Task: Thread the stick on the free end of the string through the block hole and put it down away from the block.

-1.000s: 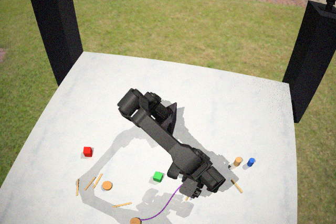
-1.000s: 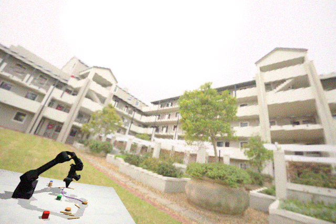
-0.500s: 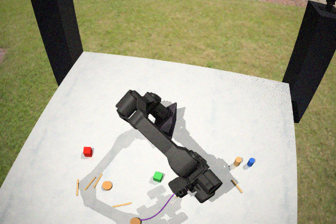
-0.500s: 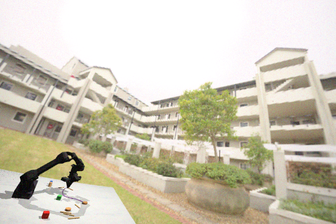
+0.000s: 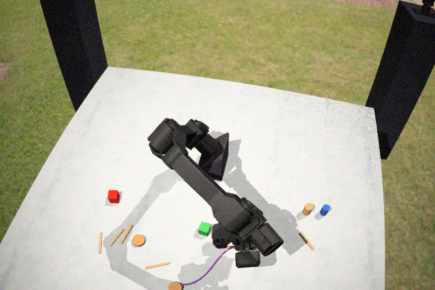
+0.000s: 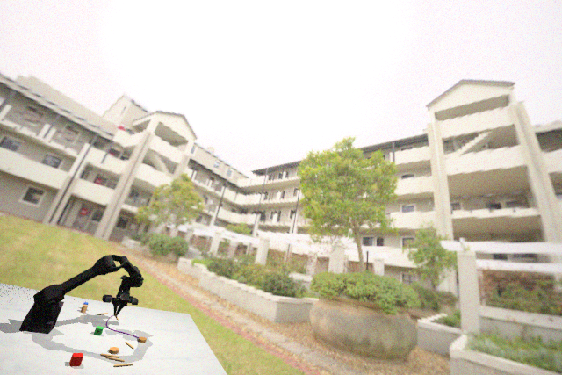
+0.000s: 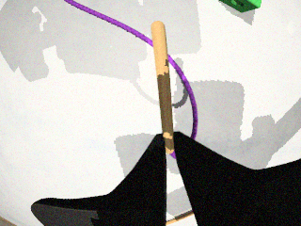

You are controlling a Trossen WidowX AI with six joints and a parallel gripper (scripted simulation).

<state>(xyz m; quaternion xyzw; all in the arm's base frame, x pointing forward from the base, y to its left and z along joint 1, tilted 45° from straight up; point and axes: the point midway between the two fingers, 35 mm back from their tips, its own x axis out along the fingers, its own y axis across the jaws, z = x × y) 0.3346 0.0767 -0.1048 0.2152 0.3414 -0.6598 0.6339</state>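
Now: gripper tip 12 cm to the left of the green block, 7 cm past it and 4 cm above it. Also, from my gripper tip: red cube (44 cm to the right, 14 cm behind, 4 cm below); blue cylinder (26 cm to the left, 16 cm behind, 4 cm below); tan cylinder (20 cm to the left, 16 cm behind, 4 cm below).
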